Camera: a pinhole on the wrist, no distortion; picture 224 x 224 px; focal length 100.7 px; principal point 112.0 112.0 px. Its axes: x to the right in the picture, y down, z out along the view. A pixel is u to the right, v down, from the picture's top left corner.
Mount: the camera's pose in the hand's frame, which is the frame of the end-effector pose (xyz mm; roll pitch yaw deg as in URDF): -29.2 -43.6 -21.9 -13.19 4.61 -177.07
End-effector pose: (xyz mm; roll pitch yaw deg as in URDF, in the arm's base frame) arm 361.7 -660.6 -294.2 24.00 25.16 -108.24
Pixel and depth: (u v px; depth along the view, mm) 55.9 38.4 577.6
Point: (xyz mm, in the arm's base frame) 165.3 -1124.8 248.4
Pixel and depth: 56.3 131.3 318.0
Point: 43.1 -765.3 -173.4
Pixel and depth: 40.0 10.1 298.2
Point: 297.4 -954.7 7.7
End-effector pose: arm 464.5 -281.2 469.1 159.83 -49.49 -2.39
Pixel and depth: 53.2 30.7 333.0
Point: 763.8 -565.3 366.5
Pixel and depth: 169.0 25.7 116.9
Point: 462.5 -340.6 324.5
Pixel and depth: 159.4 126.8 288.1
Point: 560.8 -218.2 151.8
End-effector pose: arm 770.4 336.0 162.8 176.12 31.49 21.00
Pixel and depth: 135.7 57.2 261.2
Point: 569.2 207.1 5.6
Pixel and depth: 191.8 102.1 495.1
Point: 153.6 207.6 20.7
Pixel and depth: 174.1 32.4 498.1
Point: 293.8 -107.1 -66.7
